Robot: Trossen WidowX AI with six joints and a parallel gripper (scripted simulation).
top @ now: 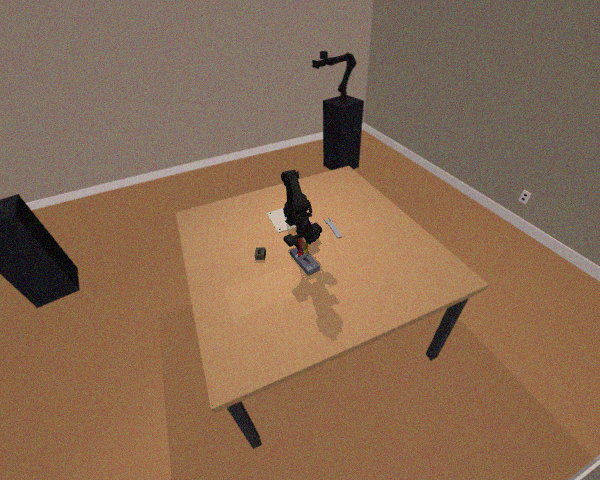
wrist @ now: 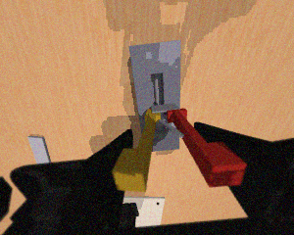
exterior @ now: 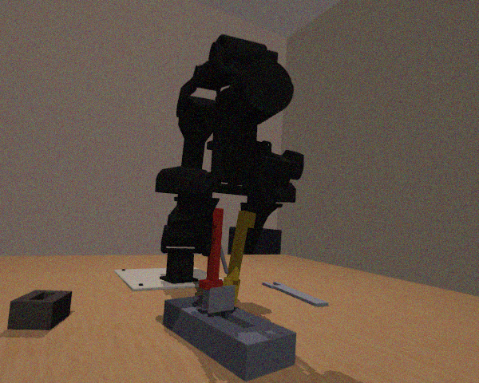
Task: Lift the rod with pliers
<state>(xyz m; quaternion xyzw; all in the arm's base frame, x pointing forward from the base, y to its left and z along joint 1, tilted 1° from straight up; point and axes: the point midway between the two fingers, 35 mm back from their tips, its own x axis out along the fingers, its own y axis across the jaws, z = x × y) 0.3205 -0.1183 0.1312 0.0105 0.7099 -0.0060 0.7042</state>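
Now: gripper tip 9 cm above the grey channel block. Also, from my gripper tip: dark holster 18 cm behind, 17 cm to the right, 10 cm below; then yellow handle 2 cm to the left; then thin rod 10 cm below, 1 cm to the right.
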